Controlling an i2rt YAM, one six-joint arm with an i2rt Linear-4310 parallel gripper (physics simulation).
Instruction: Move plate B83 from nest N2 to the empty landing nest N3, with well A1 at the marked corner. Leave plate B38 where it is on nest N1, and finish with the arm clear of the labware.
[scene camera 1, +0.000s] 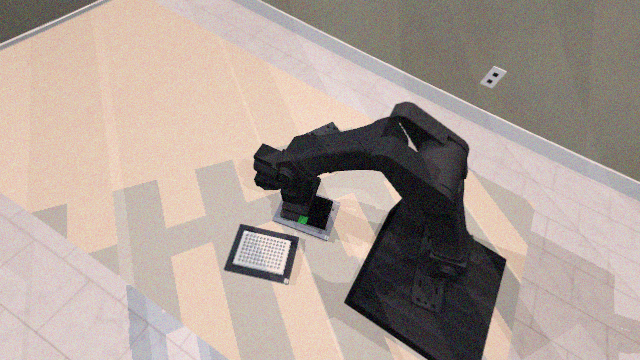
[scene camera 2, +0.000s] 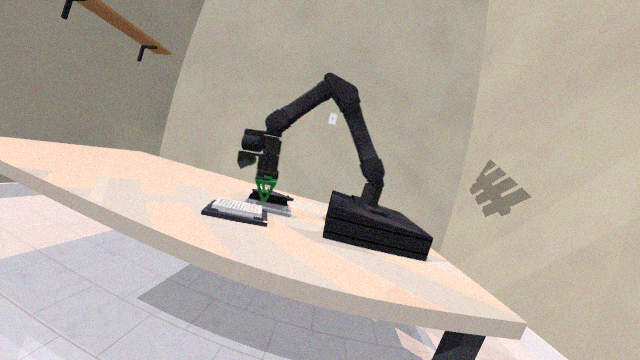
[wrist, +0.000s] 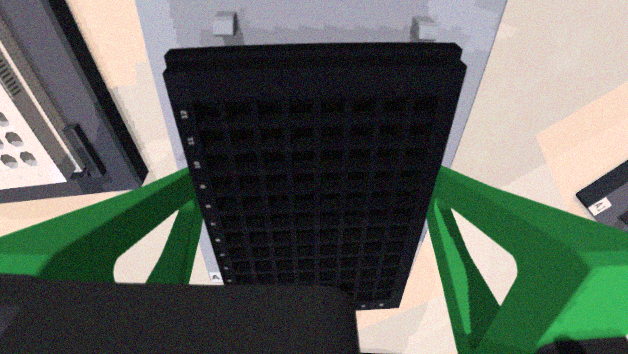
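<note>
The black well plate (scene camera 1: 322, 212) (scene camera 2: 280, 196) (wrist: 320, 150), taken as B83, is between the green fingers of my gripper (scene camera 1: 303, 220) (scene camera 2: 265, 199) (wrist: 314, 177), which is shut on its long sides. It is low over the grey nest (scene camera 1: 317, 233) (scene camera 2: 280, 210) (wrist: 320, 20); contact is not clear. In the wrist view, column 12 is at the far end, and the near left plate corner, by the nest's white label, is partly hidden. The white plate (scene camera 1: 262, 252) (scene camera 2: 237, 206) (wrist: 30, 175), taken as B38, sits on a dark nest (scene camera 1: 250, 273) (scene camera 2: 235, 218) (wrist: 115, 165). Nest numbers are unreadable.
Another dark nest (scene camera 1: 325, 128) (wrist: 617, 194) shows partly behind the arm, with an A1 label in the wrist view. The arm's black base block (scene camera 1: 390, 300) (scene camera 2: 375, 230) stands on the wooden table (scene camera 1: 165, 100) (scene camera 2: 340, 280) to the right of the grey nest.
</note>
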